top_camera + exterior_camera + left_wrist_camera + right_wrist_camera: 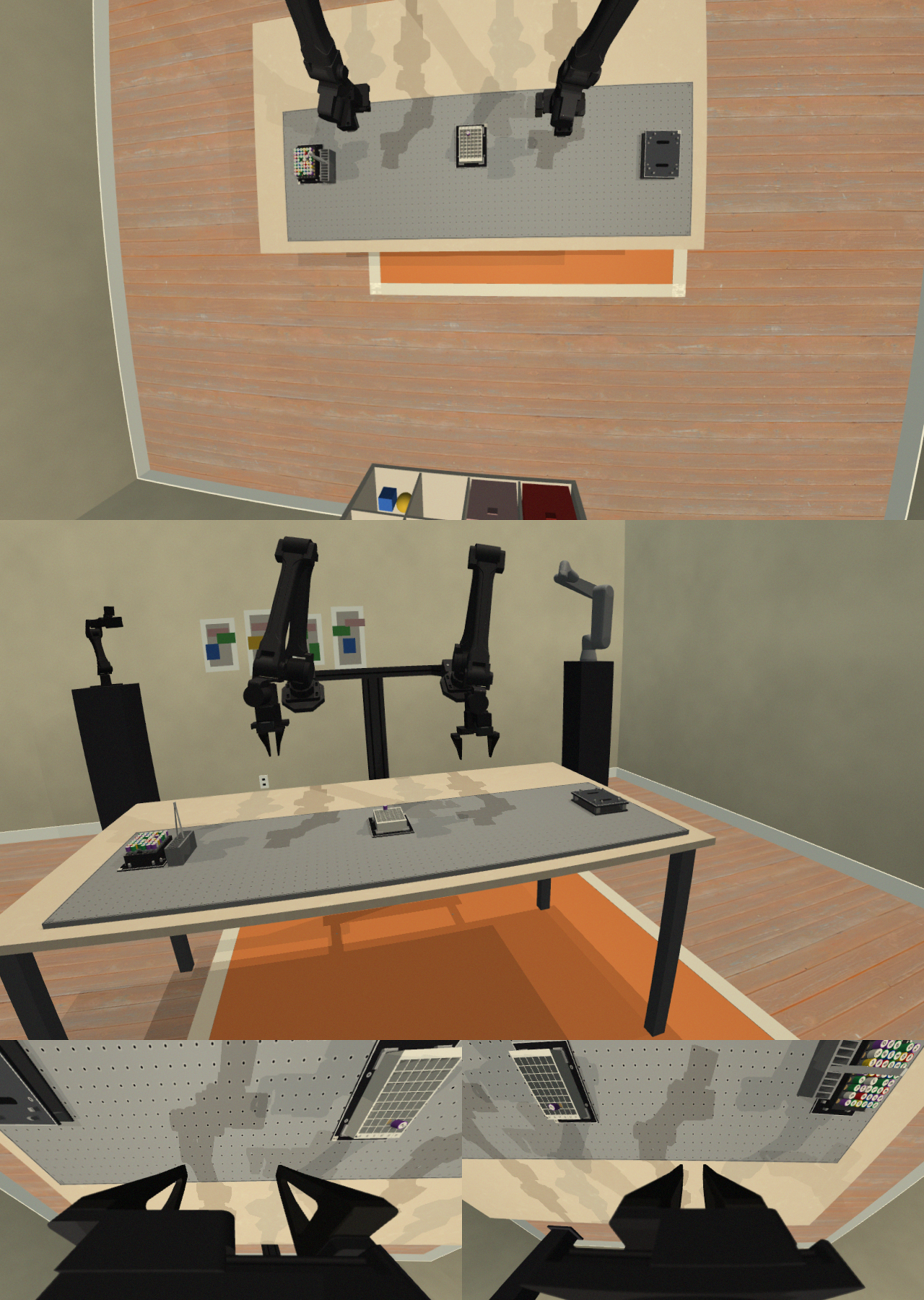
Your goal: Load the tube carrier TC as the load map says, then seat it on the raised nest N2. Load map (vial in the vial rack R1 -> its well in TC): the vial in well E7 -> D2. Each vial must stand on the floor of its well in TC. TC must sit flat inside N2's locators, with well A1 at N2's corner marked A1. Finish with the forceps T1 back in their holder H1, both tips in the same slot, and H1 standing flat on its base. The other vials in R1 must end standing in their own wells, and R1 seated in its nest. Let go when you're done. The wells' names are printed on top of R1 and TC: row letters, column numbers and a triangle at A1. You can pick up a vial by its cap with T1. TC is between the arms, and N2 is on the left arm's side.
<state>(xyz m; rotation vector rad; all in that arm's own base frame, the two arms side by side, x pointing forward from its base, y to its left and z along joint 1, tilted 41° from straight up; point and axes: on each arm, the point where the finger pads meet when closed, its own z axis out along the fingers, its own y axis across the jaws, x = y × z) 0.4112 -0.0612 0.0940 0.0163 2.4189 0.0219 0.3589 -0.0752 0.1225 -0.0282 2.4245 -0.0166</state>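
The white tube carrier TC lies 280 mm to the right of my left hand, 160 mm below it and 40 mm ahead of it. Also, from my left hand: grey holder H1: 860 mm to the right, 170 mm below, 100 mm ahead; black raised nest N2: 400 mm to the left, 150 mm below, 90 mm ahead.
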